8 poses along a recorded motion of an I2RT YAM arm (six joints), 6.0 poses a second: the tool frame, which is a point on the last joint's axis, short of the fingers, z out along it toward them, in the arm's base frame.
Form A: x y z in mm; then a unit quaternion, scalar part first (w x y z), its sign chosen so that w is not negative.
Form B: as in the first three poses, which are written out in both.
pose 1, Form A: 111.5, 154.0, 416.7, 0.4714, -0.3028, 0.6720, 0.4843
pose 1, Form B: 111.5, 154.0, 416.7, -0.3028, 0.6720, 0.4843, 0.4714
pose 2, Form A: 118.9, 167.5, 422.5, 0.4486, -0.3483, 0.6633, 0.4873
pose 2, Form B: 118.9, 167.5, 422.5, -0.3483, 0.6633, 0.4873, 0.4486
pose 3, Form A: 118.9, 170.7, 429.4, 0.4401, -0.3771, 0.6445, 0.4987
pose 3, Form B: 118.9, 170.7, 429.4, -0.3771, 0.6445, 0.4987, 0.4401
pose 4, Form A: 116.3, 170.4, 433.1, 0.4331, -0.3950, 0.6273, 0.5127
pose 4, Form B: 116.3, 170.4, 433.1, -0.3950, 0.6273, 0.5127, 0.4331
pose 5, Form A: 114.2, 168.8, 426.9, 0.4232, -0.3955, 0.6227, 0.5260
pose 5, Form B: 114.2, 168.8, 426.9, -0.3955, 0.6227, 0.5260, 0.4232
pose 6, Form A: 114.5, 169.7, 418.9, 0.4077, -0.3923, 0.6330, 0.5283
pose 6, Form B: 114.5, 169.7, 418.9, -0.3923, 0.6330, 0.5283, 0.4077
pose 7, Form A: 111.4, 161.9, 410.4, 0.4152, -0.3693, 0.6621, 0.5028
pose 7, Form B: 111.4, 161.9, 410.4, -0.3693, 0.6621, 0.5028, 0.4152
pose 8, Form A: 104.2, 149.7, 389.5, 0.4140, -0.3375, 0.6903, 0.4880
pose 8, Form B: 104.2, 149.7, 389.5, -0.3375, 0.6903, 0.4880, 0.4140
